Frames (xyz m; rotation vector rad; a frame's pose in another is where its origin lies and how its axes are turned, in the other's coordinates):
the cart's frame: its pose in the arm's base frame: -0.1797 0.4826 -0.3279 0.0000 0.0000 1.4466
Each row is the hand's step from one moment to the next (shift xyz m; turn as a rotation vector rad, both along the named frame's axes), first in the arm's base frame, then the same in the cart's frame.
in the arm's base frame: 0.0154 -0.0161 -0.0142 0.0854 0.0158 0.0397
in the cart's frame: -0.0141 -0.0173 -0.0142 0.0263 -0.0828 0.0397
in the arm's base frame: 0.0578 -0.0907 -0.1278 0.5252 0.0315 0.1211
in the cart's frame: -0.0828 -0.0686 -0.1278 0.0963 -0.5173 0.1211
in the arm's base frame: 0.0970 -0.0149 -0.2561 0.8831 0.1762 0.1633
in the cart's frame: -0.0028 -0.0981 -0.2561 0.2842 -0.8545 0.1633
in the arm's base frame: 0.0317 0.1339 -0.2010 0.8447 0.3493 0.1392
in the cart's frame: 0.1368 -0.0149 -0.2010 0.4512 -0.7949 0.1392
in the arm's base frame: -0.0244 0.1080 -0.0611 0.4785 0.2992 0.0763
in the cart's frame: 0.1041 0.0376 -0.0611 0.3562 -0.4378 0.0763
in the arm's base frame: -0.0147 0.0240 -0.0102 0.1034 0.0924 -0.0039
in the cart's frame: 0.0220 0.0176 -0.0102 0.1045 -0.0912 -0.0039
